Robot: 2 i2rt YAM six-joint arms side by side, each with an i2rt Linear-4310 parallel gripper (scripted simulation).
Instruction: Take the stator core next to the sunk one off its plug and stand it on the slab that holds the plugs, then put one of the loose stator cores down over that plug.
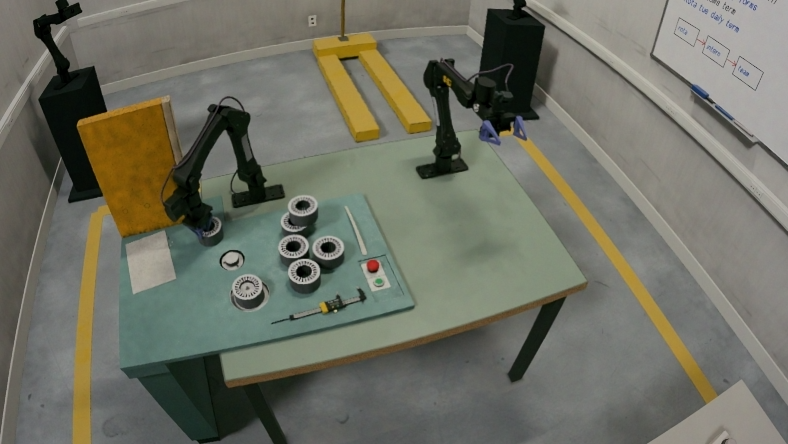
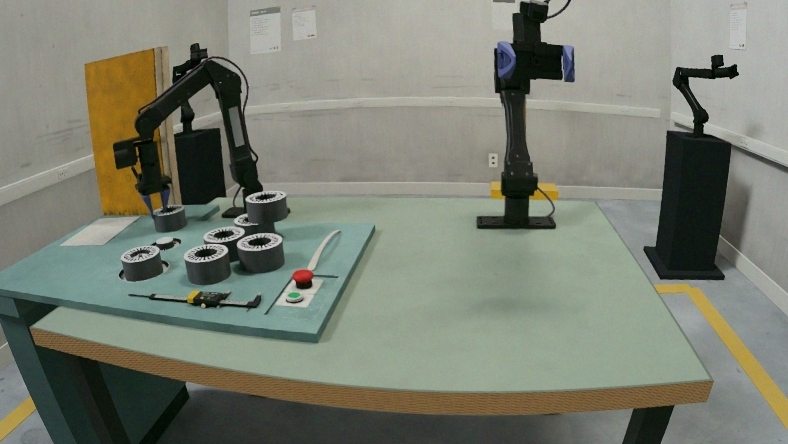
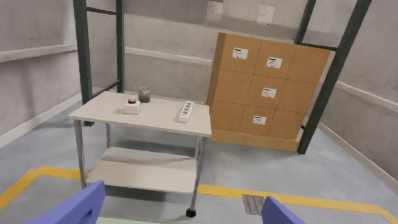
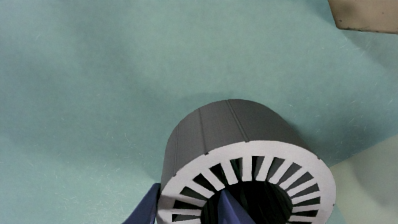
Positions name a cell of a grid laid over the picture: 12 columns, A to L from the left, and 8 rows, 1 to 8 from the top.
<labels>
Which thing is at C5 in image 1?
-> A paper sheet.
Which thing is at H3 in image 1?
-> My left gripper.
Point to a paper sheet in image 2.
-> At B5
</labels>
